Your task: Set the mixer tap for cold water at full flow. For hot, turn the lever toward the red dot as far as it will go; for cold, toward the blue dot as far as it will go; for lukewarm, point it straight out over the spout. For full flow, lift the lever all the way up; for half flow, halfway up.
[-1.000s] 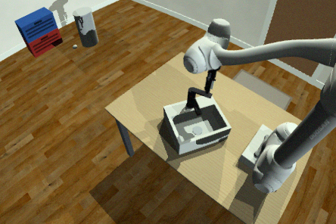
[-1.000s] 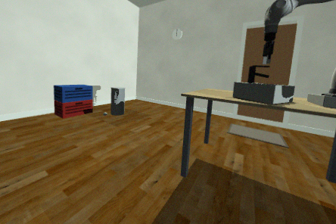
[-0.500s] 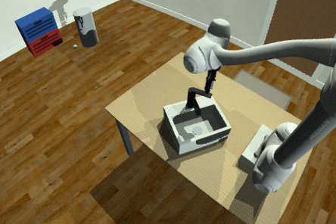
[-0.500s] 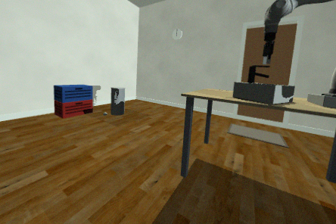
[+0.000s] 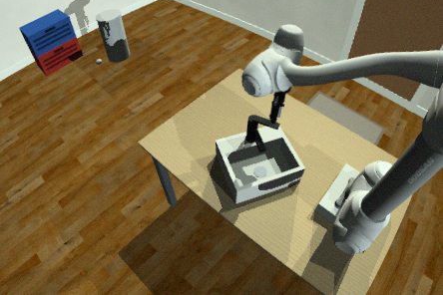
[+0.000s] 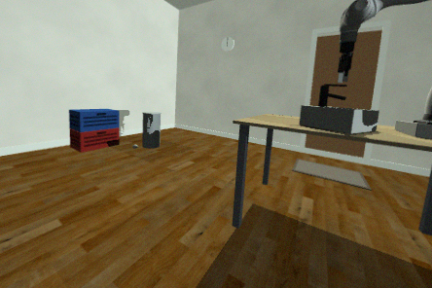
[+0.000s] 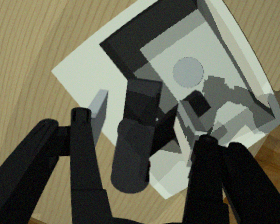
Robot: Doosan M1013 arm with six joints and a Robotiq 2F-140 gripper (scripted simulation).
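The lever is 40 mm ahead of my hand, 10 mm to the left of it and 50 mm below it. Also, from my hand: white sink basin 10 mm behind, 80 mm to the left, 280 mm below.
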